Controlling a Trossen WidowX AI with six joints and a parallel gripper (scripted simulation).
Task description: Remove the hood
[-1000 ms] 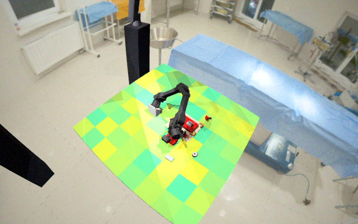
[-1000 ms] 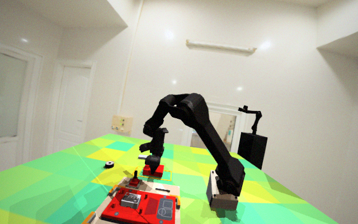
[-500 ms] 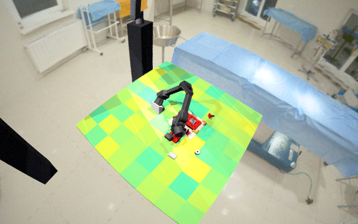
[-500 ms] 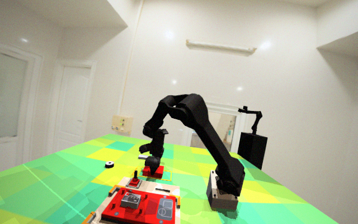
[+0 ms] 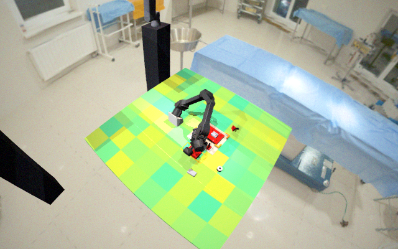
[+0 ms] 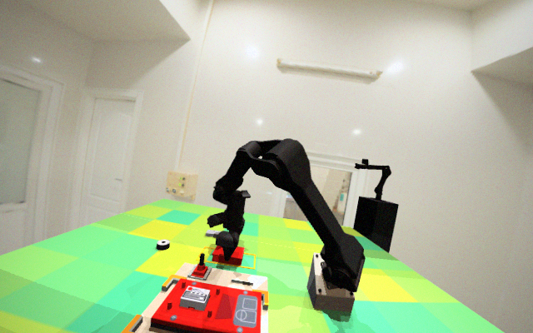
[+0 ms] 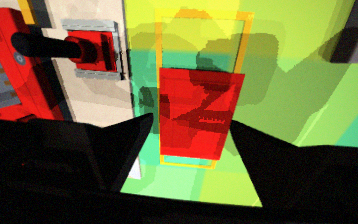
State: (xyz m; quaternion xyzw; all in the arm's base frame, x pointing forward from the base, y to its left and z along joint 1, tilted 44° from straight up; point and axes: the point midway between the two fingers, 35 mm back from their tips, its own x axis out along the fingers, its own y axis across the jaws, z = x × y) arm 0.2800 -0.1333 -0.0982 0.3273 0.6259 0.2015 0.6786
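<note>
The red hood lies right at my gripper tip. The rest, counted from my gripper tip: small wheel (230 mm ahead, 20 mm to the right, 10 mm below).
</note>
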